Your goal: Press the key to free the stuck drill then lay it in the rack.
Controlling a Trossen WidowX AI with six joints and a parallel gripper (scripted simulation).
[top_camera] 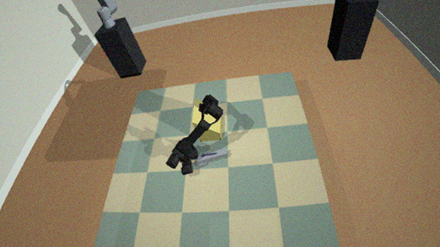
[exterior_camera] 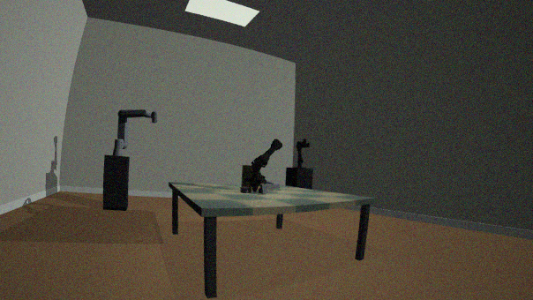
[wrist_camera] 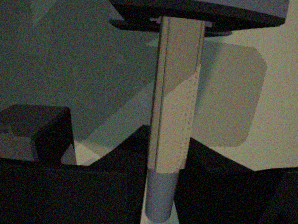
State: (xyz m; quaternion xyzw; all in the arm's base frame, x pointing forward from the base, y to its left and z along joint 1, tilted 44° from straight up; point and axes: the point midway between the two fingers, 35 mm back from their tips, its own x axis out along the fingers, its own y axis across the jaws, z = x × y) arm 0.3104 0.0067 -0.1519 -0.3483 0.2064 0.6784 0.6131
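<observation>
Right now my gripper tip is 40 mm to the right of the drill, 40 mm below it and 10 mm past it. Round my gripper tip: dark round housing (140 mm to the left, 30 mm behind, 30 mm above).
</observation>
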